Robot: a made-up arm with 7 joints. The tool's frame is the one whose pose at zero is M.
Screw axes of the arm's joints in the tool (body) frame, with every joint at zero. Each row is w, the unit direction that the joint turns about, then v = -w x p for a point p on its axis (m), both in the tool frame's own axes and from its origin. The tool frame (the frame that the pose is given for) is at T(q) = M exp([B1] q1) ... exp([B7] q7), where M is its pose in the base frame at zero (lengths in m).
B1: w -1 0 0 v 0 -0.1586 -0.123
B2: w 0 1 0 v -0.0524 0 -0.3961
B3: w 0 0 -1 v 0.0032 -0.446 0
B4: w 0 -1 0 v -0.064 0 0.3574
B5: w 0 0 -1 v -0.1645 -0.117 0
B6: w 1 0 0 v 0 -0.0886 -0.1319
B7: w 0 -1 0 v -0.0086 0 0.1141
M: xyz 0.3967 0.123 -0.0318 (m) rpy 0 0 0 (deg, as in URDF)
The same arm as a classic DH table. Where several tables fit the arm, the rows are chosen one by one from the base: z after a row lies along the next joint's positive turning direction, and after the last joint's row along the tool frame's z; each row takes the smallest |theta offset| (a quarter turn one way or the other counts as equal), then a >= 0, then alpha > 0; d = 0 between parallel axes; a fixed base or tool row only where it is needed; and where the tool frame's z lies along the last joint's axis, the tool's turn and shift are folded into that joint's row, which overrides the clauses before.
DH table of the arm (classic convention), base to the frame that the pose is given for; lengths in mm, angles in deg. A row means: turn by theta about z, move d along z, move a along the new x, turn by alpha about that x. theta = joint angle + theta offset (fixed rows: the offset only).
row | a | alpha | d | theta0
base (fixed) | 0 | 90 | 126.8 | -90
joint 1 | 106.2 | 90 | -0.6 | -90
joint 2 | 49.9 | 90 | 119.8 | 90
joint 3 | -88.6 | 90 | 116.4 | 0
joint 4 | -240.4 | -90 | -167.7 | 0
joint 5 | 32.6 | 90 | 24.6 | -90
joint 6 | 80 | -90 | 2.9 | -90
joint 7 | 114.1 | -90 | 131.9 | -90
tool (fixed) | 0 | 0 | 8.6 | 0

